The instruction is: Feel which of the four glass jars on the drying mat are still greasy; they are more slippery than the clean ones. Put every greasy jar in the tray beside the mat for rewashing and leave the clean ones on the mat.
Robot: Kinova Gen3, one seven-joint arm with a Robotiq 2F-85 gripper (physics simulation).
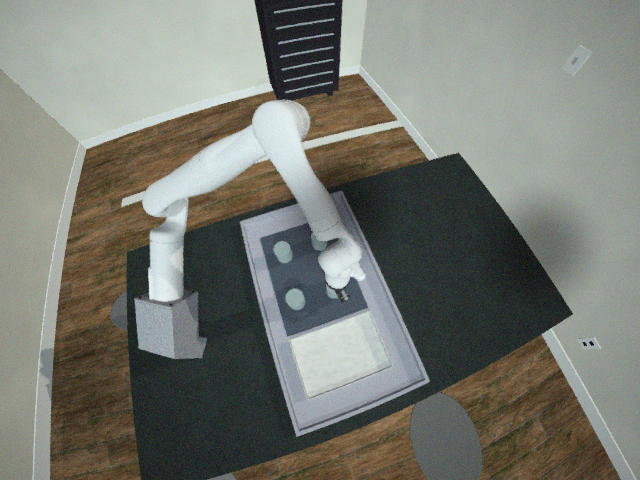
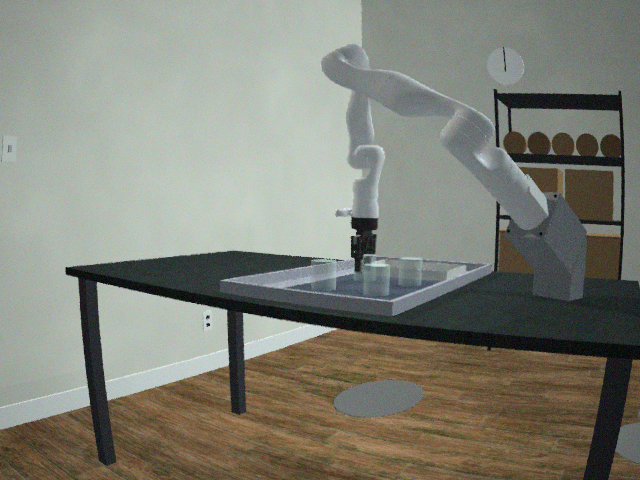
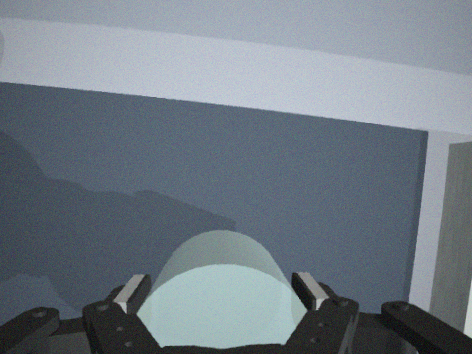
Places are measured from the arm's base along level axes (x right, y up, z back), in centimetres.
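Pixels of known places: gripper, between the fingertips: (image 2: 362, 271) (image 3: 221, 295); arm's base, origin of its link: (image 1: 167, 295) (image 2: 532, 214).
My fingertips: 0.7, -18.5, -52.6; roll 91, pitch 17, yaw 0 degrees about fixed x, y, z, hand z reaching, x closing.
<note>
For each thing: its top centre in the pictures, then the offset to it from my fingertips, as dx, dy, dz. Level surfaces: height alone.
- dark blue drying mat, height of its surface: dy -2.3
- second jar, centre of its top: (image 2: 410, 258) (image 1: 294, 297) +2.1, +4.8, +14.9
- third jar, centre of its top: (image 2: 377, 264) (image 1: 281, 248) -16.7, +4.8, +17.6
- fourth jar, centre of its top: (image 2: 323, 260) (image 1: 319, 235) -19.8, +4.8, +3.1
- cream tray, centre of its top: (image 2: 413, 264) (image 1: 340, 354) +22.6, +0.4, +2.5
- black table, height of its surface: dy -2.7
Four pale green glass jars stand on the dark blue drying mat (image 1: 310, 276) (image 3: 300, 165). My gripper (image 1: 343, 296) (image 2: 362, 267) (image 3: 221, 295) points down and is shut on the jar at the mat's right corner beside the tray (image 1: 331, 292) (image 3: 222, 315); its pads flank the jar's sides, and the jar is upright at mat level. A second jar (image 1: 294, 298) (image 2: 409, 272) stands across from it. A third jar (image 1: 282, 251) (image 2: 376, 280) and a fourth jar (image 1: 317, 243) (image 2: 323, 275), partly behind the arm, stand farther from the cream tray (image 1: 341, 356) (image 2: 449, 272) (image 3: 445, 240).
A lavender walled surround (image 1: 361, 403) (image 2: 310, 298) (image 3: 225, 65) encloses the mat and the cream tray on the black table (image 1: 444, 258) (image 2: 186, 276). The arm's base (image 1: 168, 328) (image 2: 558, 258) stands on the table, beyond the surround's long wall.
</note>
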